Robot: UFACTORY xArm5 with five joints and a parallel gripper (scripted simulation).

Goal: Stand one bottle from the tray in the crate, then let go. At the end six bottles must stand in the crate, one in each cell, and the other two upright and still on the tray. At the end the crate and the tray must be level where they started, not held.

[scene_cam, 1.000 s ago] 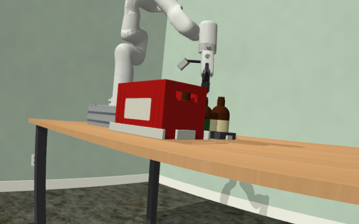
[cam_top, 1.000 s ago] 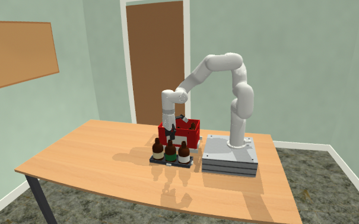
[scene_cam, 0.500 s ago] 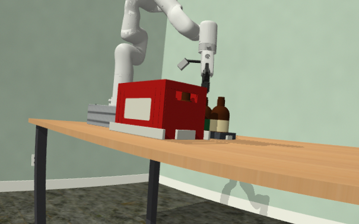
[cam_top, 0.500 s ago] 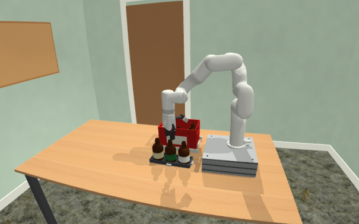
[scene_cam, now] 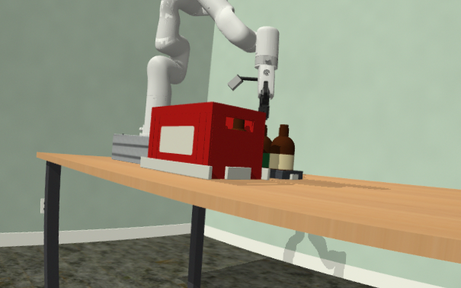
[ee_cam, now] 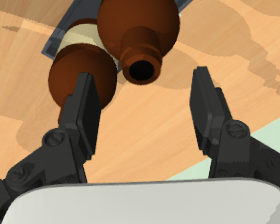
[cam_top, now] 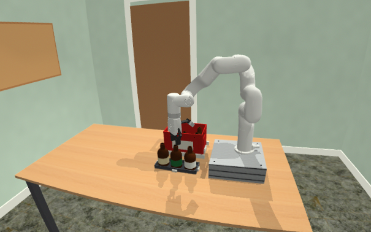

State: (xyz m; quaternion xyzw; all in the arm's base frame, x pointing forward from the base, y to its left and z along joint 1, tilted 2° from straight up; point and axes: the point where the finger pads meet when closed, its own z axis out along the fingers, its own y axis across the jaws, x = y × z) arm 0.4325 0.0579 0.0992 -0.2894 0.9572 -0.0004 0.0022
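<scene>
The dark tray is 180 mm below my hand. Also, from my hand: red crate: 230 mm to the right, 110 mm below, 50 mm behind.
</scene>
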